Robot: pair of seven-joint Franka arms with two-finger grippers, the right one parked.
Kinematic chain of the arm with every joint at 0, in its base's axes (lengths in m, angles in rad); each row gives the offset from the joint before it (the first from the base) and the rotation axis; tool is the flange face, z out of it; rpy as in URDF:
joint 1: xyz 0 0 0.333 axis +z
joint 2: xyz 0 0 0 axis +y
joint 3: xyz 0 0 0.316 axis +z
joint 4: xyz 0.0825 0 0 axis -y
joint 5: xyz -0.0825 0 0.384 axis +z
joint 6: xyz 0 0 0 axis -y
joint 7: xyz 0.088 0 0 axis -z
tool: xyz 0 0 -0.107 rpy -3.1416 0 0
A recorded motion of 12 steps. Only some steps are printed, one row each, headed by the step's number.
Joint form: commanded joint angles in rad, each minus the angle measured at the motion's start. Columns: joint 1, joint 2, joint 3, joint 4, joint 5, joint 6, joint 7.
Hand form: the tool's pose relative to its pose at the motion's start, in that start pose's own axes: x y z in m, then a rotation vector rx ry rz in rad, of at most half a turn. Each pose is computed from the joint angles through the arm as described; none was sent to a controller.
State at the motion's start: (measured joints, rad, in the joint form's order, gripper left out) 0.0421 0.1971 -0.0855 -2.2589 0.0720 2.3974 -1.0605
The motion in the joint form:
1: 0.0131 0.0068 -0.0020 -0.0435 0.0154 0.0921 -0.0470
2: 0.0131 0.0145 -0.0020 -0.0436 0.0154 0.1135 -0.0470
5: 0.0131 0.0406 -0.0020 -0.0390 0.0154 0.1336 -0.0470
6: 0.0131 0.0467 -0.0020 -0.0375 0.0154 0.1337 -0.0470
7: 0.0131 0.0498 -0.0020 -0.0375 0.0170 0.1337 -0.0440
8: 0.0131 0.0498 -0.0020 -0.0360 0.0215 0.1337 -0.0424
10: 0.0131 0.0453 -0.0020 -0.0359 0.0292 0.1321 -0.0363
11: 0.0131 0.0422 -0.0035 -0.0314 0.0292 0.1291 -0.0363
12: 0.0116 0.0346 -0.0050 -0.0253 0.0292 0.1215 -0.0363
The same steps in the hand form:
1: 0.0007 -0.0068 0.0130 -0.0343 0.0243 -0.0438
2: 0.0014 -0.0051 0.0151 -0.0470 0.0297 -0.0435
5: 0.0020 -0.0028 0.0252 -0.0478 0.0259 -0.0428
6: 0.0020 -0.0026 0.0279 -0.0443 0.0231 -0.0427
7: 0.0018 -0.0027 0.0295 -0.0413 0.0221 -0.0383
8: 0.0021 -0.0023 0.0289 -0.0413 0.0253 -0.0332
10: 0.0022 -0.0022 0.0267 -0.0413 0.0315 -0.0210
11: 0.0025 -0.0006 0.0235 -0.0452 0.0341 -0.0199
12: 0.0024 0.0015 0.0176 -0.0499 0.0383 -0.0176

